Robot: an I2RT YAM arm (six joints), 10 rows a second.
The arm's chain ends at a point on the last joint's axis. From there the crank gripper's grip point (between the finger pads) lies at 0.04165 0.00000 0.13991 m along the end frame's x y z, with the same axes.
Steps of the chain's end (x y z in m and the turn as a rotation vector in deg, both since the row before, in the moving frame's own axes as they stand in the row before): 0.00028 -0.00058 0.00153 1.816 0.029 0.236; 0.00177 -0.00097 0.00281 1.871 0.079 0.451; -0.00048 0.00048 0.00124 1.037 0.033 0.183; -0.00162 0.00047 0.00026 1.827 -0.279 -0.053; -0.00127 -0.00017 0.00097 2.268 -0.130 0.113; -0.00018 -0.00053 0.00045 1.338 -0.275 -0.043; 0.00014 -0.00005 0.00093 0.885 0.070 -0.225
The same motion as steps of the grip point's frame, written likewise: 0.00036 -0.00484 0.00144 1.816 0.029 0.236; 0.00198 -0.00521 0.00268 1.871 0.079 0.451; -0.00040 -0.00192 0.00119 1.037 0.033 0.183; -0.00230 -0.00403 0.00039 1.827 -0.279 -0.053; -0.00158 -0.00563 0.00096 2.268 -0.130 0.113; -0.00085 -0.00383 0.00061 1.338 -0.275 -0.043; 0.00031 -0.00237 0.00086 0.885 0.070 -0.225
